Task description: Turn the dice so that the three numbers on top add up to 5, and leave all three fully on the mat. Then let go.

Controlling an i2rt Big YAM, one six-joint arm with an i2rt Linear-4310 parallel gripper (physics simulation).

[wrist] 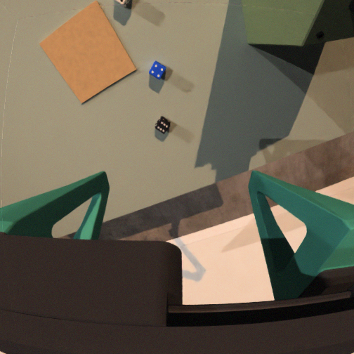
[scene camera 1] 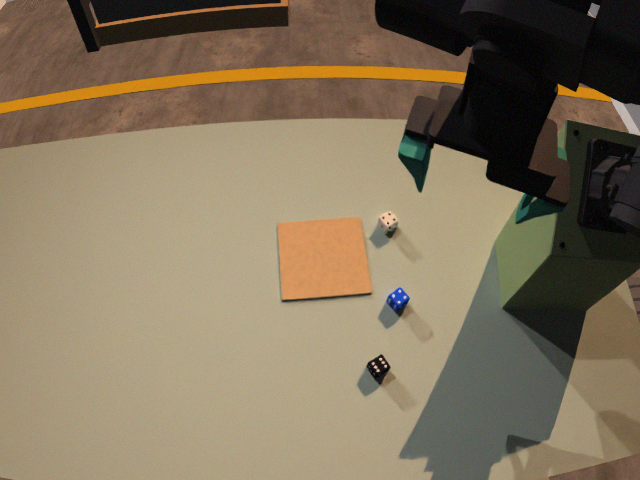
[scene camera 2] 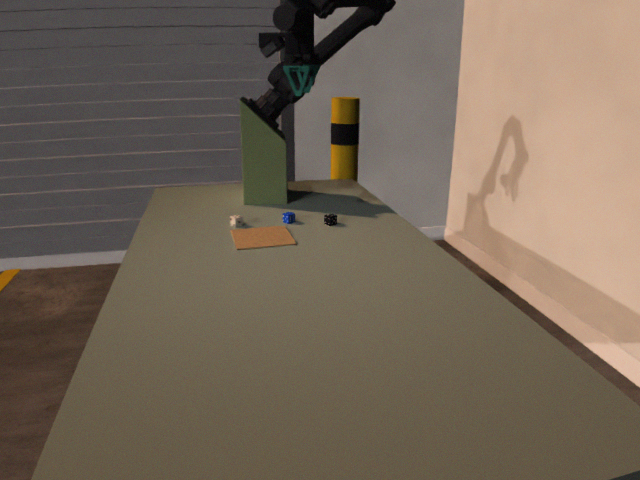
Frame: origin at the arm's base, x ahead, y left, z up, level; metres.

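Where they show: gripper, fingertip midpoint: [scene camera 1: 470, 202] [scene camera 2: 302, 94]; arm's base, origin of the base link: [scene camera 1: 606, 186] [scene camera 2: 260, 115].
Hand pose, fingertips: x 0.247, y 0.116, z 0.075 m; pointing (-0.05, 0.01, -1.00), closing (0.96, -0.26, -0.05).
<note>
Each offset is from my fingertips to the top centre of the thing.
The orange square mat @[0.107 m right, 0.139 m ahead, 0.331 m down] [scene camera 1: 324, 259] [scene camera 2: 263, 238] [wrist: 88, 53] lies flat on the table. The white die @[0.178 m right, 0.037 m ahead, 0.310 m down] [scene camera 1: 387, 222] [scene camera 2: 236, 220] stands off the mat, close to its right edge in scene camera 1, and seems to show four on top; the wrist view cuts it off. The blue die @[0.039 m right, 0.016 m ahead, 0.310 m down] [scene camera 1: 398, 299] [scene camera 2: 288, 217] [wrist: 157, 70] stands off the mat near a corner, four on top. The black die @[0.072 m left, 0.041 m ahead, 0.310 m down] [scene camera 1: 378, 366] [scene camera 2: 330, 220] [wrist: 162, 124] stands farther off, six on top. My gripper [scene camera 1: 469, 206] [scene camera 2: 299, 93] [wrist: 178, 178] is open and empty, high above the table.
The green wedge-shaped base [scene camera 1: 527, 263] [scene camera 2: 264, 165] [wrist: 280, 20] carries the arm at the table's end, beyond the dice from the mat. A yellow and black post [scene camera 2: 344, 160] stands behind the table. Shadows of the base and arm fall across the table.
</note>
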